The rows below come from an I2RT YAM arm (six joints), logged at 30 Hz.
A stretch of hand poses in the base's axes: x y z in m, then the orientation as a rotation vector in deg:
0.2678, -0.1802, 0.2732, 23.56, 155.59, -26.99
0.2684, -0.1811, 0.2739, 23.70, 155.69, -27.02
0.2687, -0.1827, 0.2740, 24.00, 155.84, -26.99
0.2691, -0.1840, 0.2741, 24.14, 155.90, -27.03
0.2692, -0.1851, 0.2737, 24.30, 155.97, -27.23
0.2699, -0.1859, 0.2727, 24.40, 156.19, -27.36
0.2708, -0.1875, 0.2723, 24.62, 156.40, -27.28
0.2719, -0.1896, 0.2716, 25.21, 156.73, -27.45
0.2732, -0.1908, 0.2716, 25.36, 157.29, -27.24
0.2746, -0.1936, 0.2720, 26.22, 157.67, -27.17
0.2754, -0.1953, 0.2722, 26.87, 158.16, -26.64
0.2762, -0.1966, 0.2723, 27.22, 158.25, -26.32
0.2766, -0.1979, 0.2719, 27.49, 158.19, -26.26
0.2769, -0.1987, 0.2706, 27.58, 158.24, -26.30
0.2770, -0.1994, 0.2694, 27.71, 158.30, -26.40
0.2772, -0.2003, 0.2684, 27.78, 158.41, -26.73
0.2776, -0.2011, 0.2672, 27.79, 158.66, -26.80
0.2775, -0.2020, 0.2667, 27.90, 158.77, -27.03
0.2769, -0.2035, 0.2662, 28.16, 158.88, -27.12
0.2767, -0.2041, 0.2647, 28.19, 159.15, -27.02
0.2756, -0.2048, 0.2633, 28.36, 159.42, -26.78
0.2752, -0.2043, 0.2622, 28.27, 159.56, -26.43
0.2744, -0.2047, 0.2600, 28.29, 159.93, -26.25
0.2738, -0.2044, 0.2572, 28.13, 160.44, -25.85
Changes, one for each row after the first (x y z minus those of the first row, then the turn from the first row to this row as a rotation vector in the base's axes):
0.0006, -0.0009, 0.0007, 0.02, 0.10, -0.11
0.0009, -0.0025, 0.0008, 0.12, 0.24, -0.32
0.0013, -0.0038, 0.0009, 0.13, 0.31, -0.42
0.0014, -0.0049, 0.0005, 0.04, 0.43, -0.57
0.0021, -0.0057, -0.0005, 0.02, 0.67, -0.67
0.0030, -0.0073, -0.0009, 0.16, 0.86, -0.82
0.0041, -0.0094, -0.0016, 0.21, 1.22, -1.26
0.0054, -0.0106, -0.0016, 0.51, 1.71, -1.36
0.0068, -0.0134, -0.0012, 0.77, 2.07, -1.96
0.0076, -0.0151, -0.0010, 1.32, 2.43, -2.35
0.0084, -0.0164, -0.0009, 1.60, 2.45, -2.55
0.0088, -0.0177, -0.0013, 1.66, 2.38, -2.72
0.0091, -0.0185, -0.0026, 1.66, 2.44, -2.79
0.0092, -0.0192, -0.0038, 1.63, 2.53, -2.90
0.0094, -0.0201, -0.0048, 1.45, 2.71, -3.00
0.0098, -0.0209, -0.0060, 1.47, 2.97, -3.02
0.0097, -0.0218, -0.0065, 1.36, 3.14, -3.14
0.0091, -0.0233, -0.0070, 1.37, 3.27, -3.33
0.0089, -0.0239, -0.0085, 1.50, 3.51, -3.35
0.0078, -0.0246, -0.0099, 1.74, 3.71, -3.44
0.0074, -0.0241, -0.0110, 1.99, 3.76, -3.33
0.0066, -0.0245, -0.0132, 2.19, 4.07, -3.33
0.0060, -0.0242, -0.0160, 2.55, 4.46, -3.18

